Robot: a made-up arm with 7 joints.
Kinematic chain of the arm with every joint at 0, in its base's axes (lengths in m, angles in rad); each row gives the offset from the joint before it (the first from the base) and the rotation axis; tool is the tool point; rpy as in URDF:
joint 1: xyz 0 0 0.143 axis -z
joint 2: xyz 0 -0.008 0.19 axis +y
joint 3: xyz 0 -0.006 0.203 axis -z
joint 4: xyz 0 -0.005 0.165 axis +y
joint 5: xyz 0 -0.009 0.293 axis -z
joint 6: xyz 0 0 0.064 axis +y
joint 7: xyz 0 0 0.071 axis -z
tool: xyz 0 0 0 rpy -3.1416 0 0
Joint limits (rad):
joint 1: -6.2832..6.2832
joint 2: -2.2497..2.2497
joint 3: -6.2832..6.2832
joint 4: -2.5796..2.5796
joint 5: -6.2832..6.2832
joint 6: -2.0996..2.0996
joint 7: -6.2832..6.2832
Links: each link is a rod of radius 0.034 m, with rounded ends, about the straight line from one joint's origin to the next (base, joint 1, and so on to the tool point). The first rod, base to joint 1, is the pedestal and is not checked.
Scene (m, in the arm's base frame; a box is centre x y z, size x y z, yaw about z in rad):
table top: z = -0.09
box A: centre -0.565 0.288 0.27 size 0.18 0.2 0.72 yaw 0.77
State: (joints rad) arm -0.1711 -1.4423 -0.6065 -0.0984 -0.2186 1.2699 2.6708
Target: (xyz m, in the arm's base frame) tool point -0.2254 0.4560 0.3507
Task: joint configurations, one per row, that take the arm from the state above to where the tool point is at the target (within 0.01 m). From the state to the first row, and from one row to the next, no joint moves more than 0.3 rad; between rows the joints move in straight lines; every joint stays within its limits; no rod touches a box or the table.
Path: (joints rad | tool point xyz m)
1: -0.1313 -1.3381 -0.6335 0.1961 -0.2190 1.3145 2.5892 | -0.6808 -0.0204 0.6080
2: -0.0915 -1.2340 -0.6606 0.4906 -0.2193 1.3592 2.5076 | -0.5753 0.0788 0.7270
3: -0.0517 -1.1298 -0.6876 0.7852 -0.2197 1.4038 2.4261 | -0.4323 0.1610 0.7961
4: -0.0120 -1.0257 -0.7147 1.0797 -0.2201 1.4484 2.3445 | -0.2744 0.2164 0.8102
5: 0.0278 -0.9215 -0.7417 1.3742 -0.2205 1.4930 2.2629 | -0.1250 0.2400 0.7733
6: 0.0676 -0.8174 -0.7688 1.6687 -0.2208 1.5377 2.1813 | -0.0051 0.2319 0.6967
7: 0.1548 -1.0811 -0.8731 1.5972 -0.2312 1.5412 2.3037 | -0.1063 0.2809 0.6701
8: 0.2421 -1.3449 -0.9773 1.5256 -0.2416 1.5446 2.4261 | -0.1860 0.3420 0.5983
9: 0.3293 -1.6086 -1.0816 1.4541 -0.2520 1.5481 2.5484 | -0.2289 0.4050 0.4878
10: 0.4165 -1.8723 -1.1859 1.3825 -0.2624 1.5516 2.6708 | -0.2254 0.4560 0.3507

